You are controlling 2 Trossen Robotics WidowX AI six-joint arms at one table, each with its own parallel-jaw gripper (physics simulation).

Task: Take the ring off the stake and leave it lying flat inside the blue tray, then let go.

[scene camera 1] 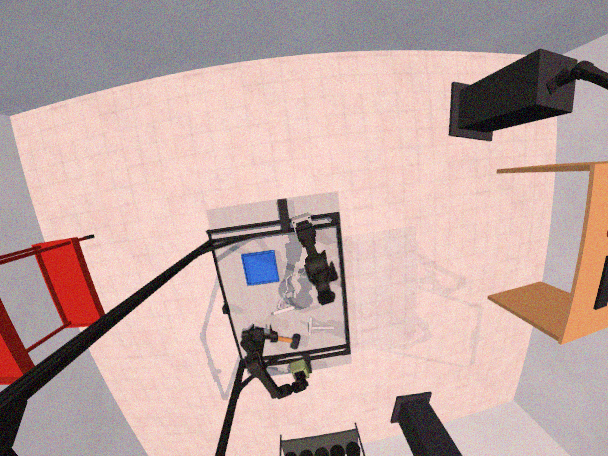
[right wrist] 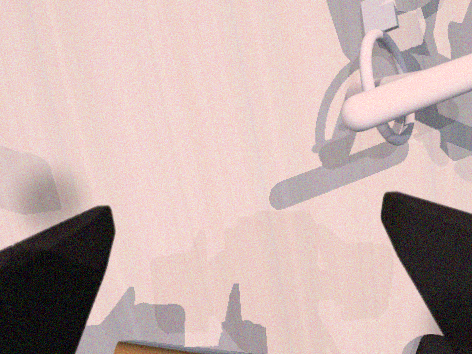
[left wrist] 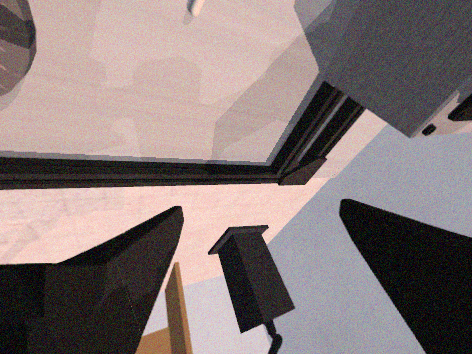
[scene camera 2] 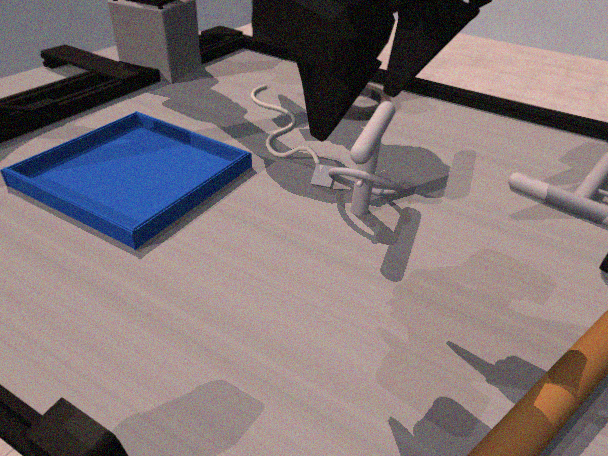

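The stake is a white upright post with a thick bar across its top. The thin pale ring is around the post, below the bar, and looks tilted. The blue tray holds nothing visible. My right gripper is open and empty, above the table near the hammer; in its wrist view the stake and ring lie at the upper right. My left gripper is open and empty, raised away from the stake.
An orange-handled hammer lies near the right gripper. A second white T-shaped piece lies on the table. A curly pale cord with a small square end lies beside the ring. Dark rails edge the table.
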